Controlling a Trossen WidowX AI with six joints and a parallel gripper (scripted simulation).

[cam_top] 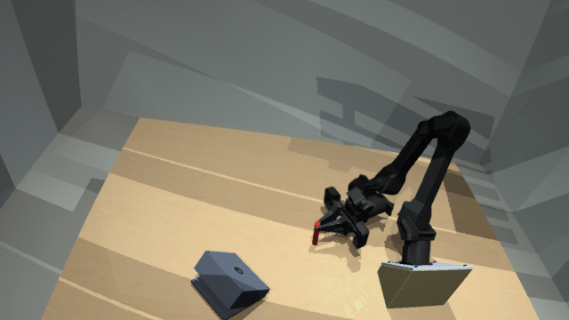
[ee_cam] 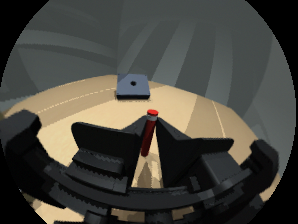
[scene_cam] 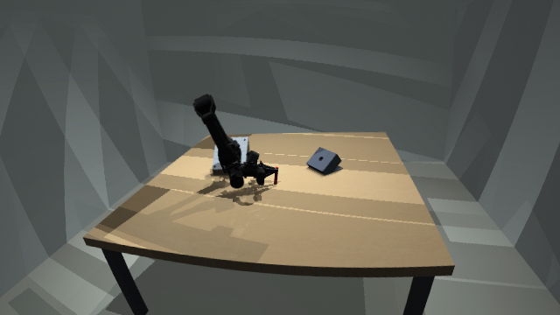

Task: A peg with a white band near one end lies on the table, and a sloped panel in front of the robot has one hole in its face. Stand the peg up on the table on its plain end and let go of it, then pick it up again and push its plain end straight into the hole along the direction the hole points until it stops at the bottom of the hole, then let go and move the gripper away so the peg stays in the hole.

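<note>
My gripper tip is now 1 cm above the red peg. Round my gripper tip: sloped panel: 22 cm ahead, 15 cm to the left, 3 cm below.
</note>
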